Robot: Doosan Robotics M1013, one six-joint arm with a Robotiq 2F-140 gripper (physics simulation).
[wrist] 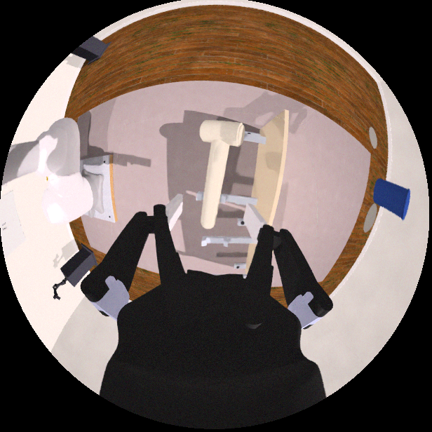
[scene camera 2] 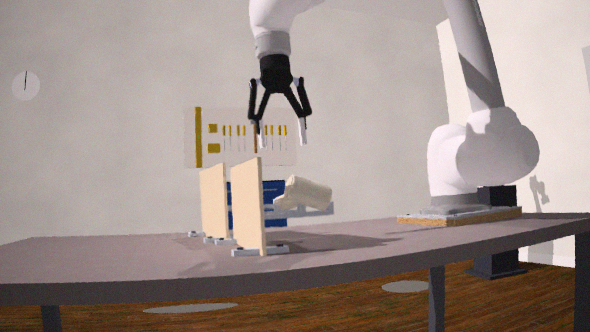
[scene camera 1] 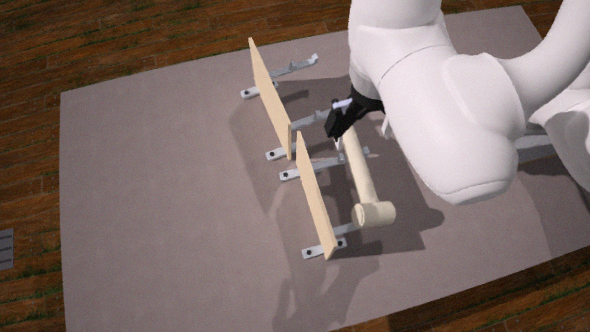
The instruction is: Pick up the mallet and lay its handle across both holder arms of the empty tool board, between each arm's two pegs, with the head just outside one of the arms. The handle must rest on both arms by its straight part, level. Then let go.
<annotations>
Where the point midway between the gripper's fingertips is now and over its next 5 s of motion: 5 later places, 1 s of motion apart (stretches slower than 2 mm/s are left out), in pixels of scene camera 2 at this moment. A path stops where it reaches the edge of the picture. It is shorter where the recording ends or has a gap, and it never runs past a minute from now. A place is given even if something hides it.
My gripper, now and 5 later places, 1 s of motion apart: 283,146; 287,181; 289,199; 294,179; 298,200; 294,170
</annotations>
